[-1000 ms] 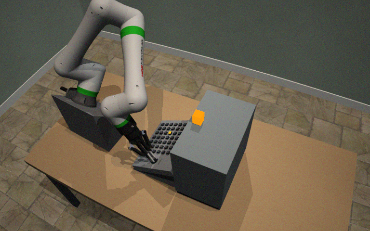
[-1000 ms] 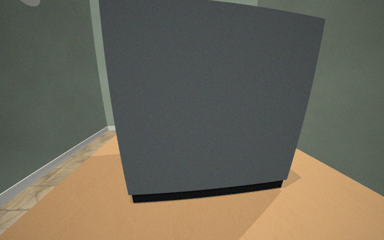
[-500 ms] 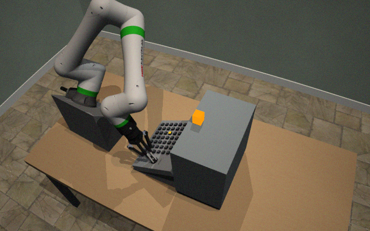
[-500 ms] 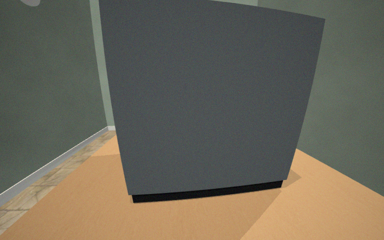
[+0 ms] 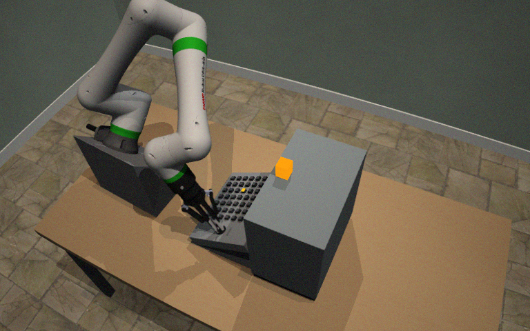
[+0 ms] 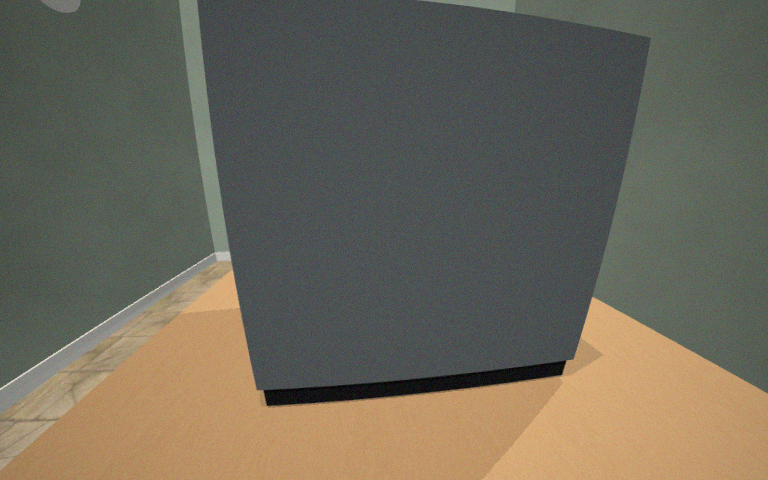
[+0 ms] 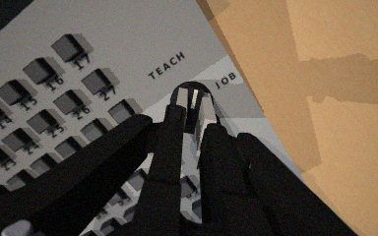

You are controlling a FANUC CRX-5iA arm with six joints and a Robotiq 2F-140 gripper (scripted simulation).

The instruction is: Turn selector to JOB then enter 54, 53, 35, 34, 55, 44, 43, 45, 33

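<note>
My hand is 2 cm short of the selector knob and 2 cm above it. Also, from my hand: sloped keypad: 3 cm ahead, 11 cm to the left, 7 cm below.
</note>
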